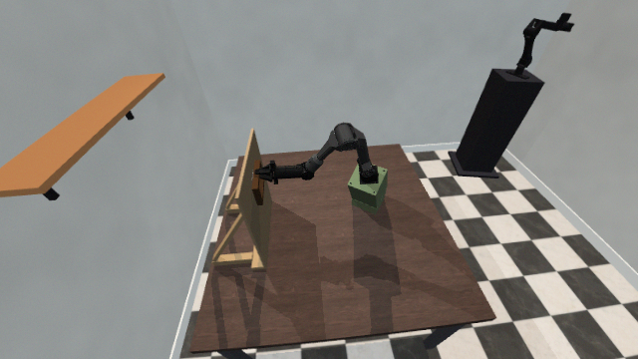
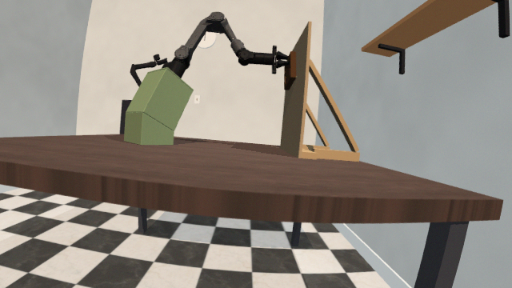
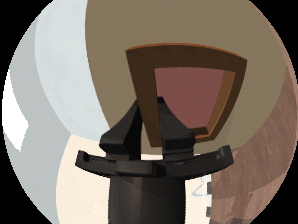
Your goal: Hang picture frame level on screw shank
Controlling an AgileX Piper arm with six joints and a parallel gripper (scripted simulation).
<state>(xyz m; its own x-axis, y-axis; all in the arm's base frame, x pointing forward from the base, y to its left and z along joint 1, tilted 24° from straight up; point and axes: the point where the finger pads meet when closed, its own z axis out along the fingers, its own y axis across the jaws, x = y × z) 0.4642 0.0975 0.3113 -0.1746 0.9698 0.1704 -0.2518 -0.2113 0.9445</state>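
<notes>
The brown picture frame is 6 cm below my hand and 1 cm ahead of it.
</notes>
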